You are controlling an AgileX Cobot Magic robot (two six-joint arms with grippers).
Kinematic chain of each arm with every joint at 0, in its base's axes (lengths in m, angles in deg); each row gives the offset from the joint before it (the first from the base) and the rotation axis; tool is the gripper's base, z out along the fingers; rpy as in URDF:
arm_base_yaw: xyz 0 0 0.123 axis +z
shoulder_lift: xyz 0 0 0 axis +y
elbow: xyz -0.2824 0 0.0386 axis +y
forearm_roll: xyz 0.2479 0 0.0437 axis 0.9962 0 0.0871
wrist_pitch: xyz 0 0 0 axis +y
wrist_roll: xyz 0.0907 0 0.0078 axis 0.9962 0 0.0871
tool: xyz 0 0 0 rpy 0 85 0
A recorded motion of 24 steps. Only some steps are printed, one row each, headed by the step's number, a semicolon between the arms.
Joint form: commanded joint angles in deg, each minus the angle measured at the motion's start. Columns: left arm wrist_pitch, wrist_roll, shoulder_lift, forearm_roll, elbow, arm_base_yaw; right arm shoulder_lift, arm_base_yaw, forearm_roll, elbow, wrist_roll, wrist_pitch.
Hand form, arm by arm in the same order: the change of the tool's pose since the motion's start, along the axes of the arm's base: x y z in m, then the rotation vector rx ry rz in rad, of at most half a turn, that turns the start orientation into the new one. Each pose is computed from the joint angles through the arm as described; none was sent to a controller.
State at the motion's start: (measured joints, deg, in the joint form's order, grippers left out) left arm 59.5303 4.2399 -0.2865 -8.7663 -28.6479 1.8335; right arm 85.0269 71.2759 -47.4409 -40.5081 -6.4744 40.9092
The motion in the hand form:
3: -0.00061 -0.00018 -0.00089 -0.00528 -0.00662 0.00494; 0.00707 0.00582 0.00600 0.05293 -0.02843 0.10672
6: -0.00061 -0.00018 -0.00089 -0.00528 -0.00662 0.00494; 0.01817 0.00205 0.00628 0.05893 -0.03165 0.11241
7: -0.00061 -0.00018 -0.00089 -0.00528 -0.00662 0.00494; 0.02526 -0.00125 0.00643 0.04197 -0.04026 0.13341
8: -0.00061 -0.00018 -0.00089 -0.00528 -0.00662 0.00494; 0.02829 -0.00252 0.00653 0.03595 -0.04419 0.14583
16: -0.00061 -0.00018 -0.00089 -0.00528 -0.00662 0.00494; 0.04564 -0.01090 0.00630 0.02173 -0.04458 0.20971
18: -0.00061 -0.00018 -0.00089 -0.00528 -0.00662 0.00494; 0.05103 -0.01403 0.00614 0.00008 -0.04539 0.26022
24: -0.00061 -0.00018 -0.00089 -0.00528 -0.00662 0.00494; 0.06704 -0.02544 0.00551 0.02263 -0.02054 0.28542
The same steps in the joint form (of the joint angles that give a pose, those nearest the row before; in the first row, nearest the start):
3: -0.17 -0.23 -0.46 -0.12 0.23 0.23; -0.69 -1.95 -2.81 -0.29 -3.38 -6.07
6: -0.17 -0.23 -0.46 -0.12 0.23 0.23; -0.69 -5.04 -2.86 -0.29 -5.90 -8.36
7: -0.17 -0.23 -0.46 -0.12 0.23 0.23; -0.69 -6.99 -2.87 -0.29 -9.05 -9.40
8: -0.17 -0.23 -0.46 -0.12 0.23 0.23; -0.69 -7.85 -2.87 -0.29 -10.54 -10.03
16: -0.17 -0.23 -0.46 -0.12 0.23 0.23; -0.69 -13.41 0.23 -0.29 -21.09 -14.73
18: -0.17 -0.23 -0.46 -0.12 0.23 0.23; -0.69 -15.36 2.81 -0.34 -28.02 -16.33
24: -0.17 -0.23 -0.46 -0.12 0.23 0.23; -0.69 -21.43 13.18 -0.40 -42.69 -20.74

